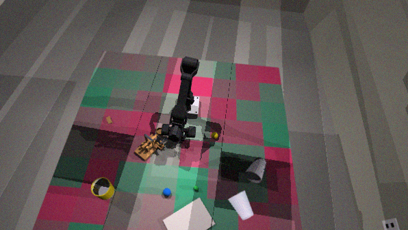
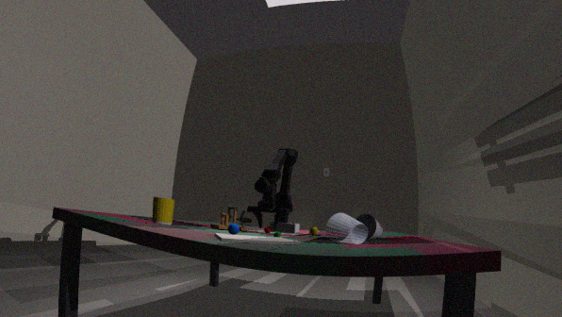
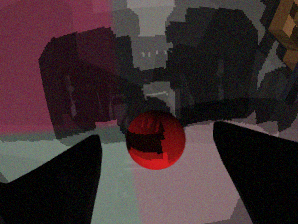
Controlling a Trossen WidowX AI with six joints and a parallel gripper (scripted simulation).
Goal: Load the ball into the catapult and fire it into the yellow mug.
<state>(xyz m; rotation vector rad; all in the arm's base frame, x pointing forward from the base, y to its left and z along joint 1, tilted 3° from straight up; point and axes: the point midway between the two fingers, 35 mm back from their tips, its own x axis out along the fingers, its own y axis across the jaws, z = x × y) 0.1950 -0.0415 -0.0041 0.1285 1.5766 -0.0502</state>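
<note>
My gripper tip is now 3 cm short of the catapult, 13 cm to the left of it and 3 cm below it. Round my gripper tip: red ball (right at my gripper tip); then yellow ball (1 cm behind, 21 cm to the left); then green ball (29 cm ahead, 9 cm to the left, 1 cm below).
</note>
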